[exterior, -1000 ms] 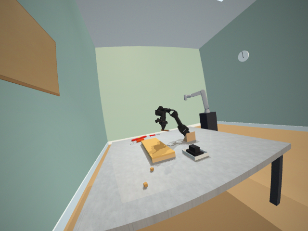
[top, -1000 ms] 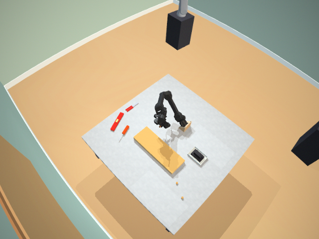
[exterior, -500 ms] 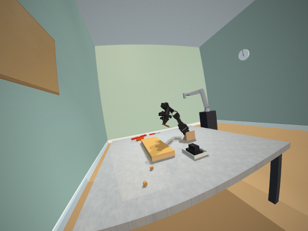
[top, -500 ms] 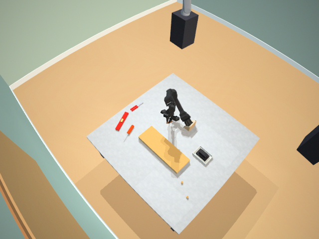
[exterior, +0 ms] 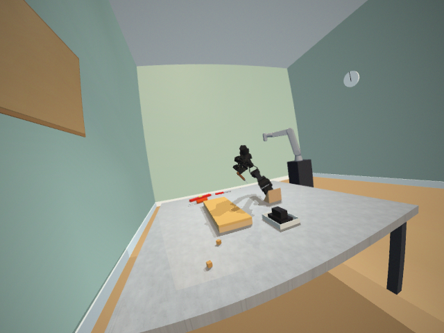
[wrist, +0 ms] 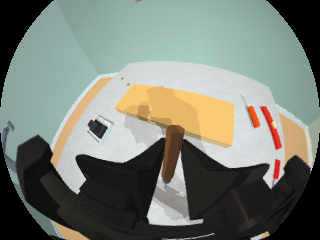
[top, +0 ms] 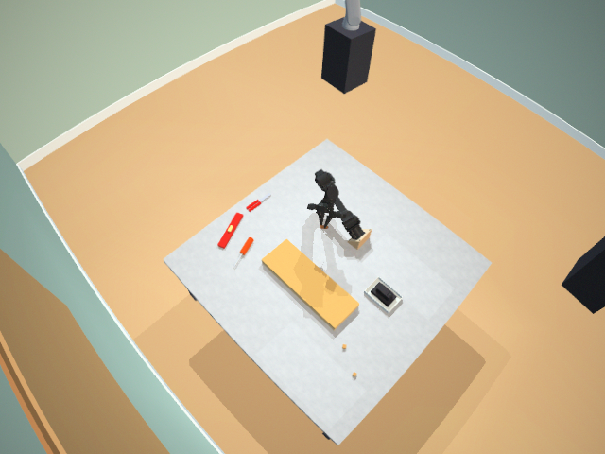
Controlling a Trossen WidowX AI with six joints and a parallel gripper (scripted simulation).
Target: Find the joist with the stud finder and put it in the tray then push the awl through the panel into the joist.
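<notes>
Now: gripper tip 4 cm past the brown-handled awl, 1 cm to the left of it and 4 cm above it. Also, from my gripper tip: black stud finder: 7 cm behind, 42 cm to the left, 17 cm below; orange-handled screwdriver: 35 cm ahead, 24 cm to the right, 21 cm below; white tray: 7 cm behind, 41 cm to the left, 21 cm below.
</notes>
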